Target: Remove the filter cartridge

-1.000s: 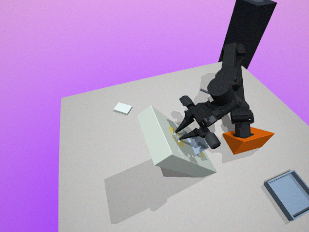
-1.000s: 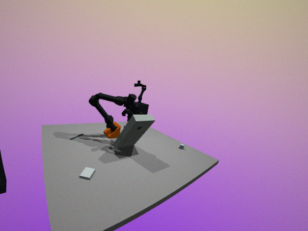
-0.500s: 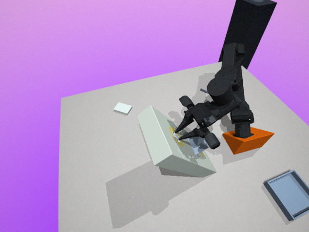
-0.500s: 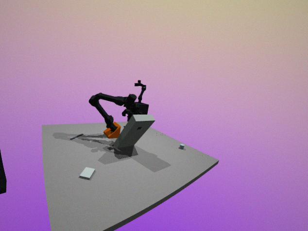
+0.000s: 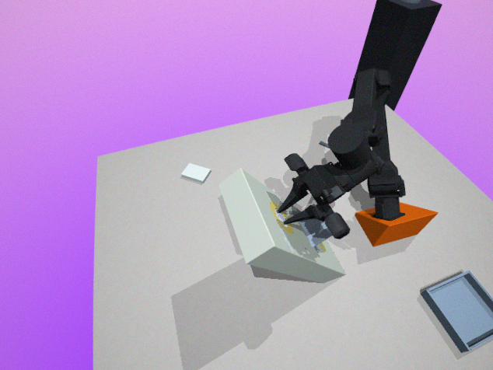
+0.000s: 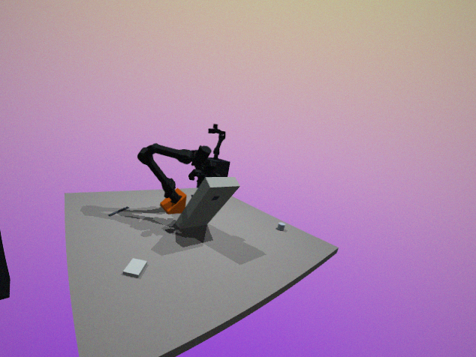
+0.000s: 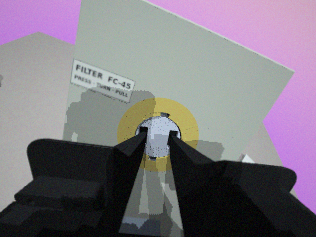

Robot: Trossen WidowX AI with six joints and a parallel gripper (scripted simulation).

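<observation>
The round grey filter cartridge is 1 cm ahead of my gripper tip and 1 cm below it. Also, from my gripper tip: pale green service panel (3 cm behind, 8 cm below); white flat block (9 cm ahead, 43 cm to the right, 25 cm below); blue-grey tray (38 cm behind, 33 cm to the left, 25 cm below).
</observation>
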